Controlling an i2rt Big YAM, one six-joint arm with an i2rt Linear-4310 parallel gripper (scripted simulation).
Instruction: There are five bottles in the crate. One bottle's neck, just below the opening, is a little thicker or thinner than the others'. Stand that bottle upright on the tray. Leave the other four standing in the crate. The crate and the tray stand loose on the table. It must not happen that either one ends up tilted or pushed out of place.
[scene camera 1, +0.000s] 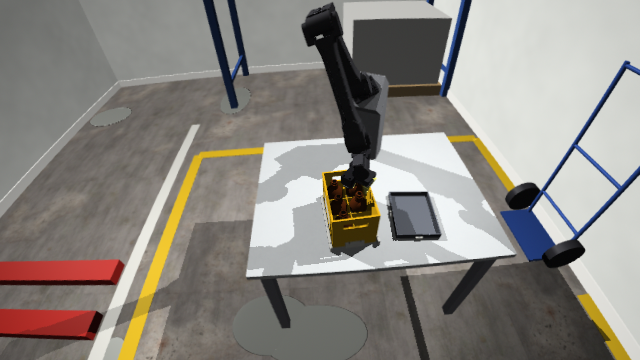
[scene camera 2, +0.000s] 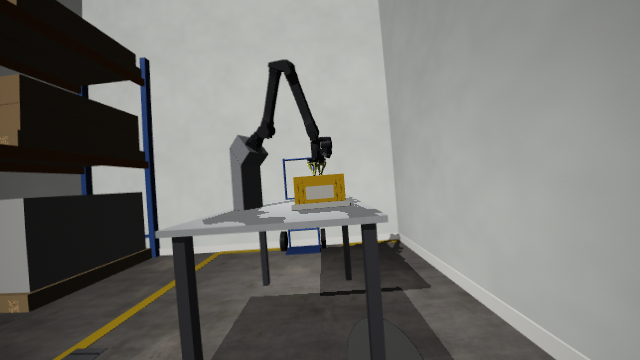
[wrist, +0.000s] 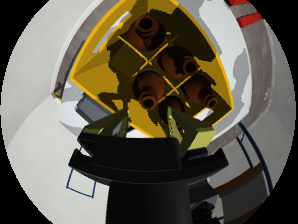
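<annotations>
Crate in scene camera 1. Crate in scene camera 2. Crate in the wrist view (103, 75). Crate, same spot: (scene camera 1: 327, 209) and (scene camera 2: 322, 188).
</annotations>
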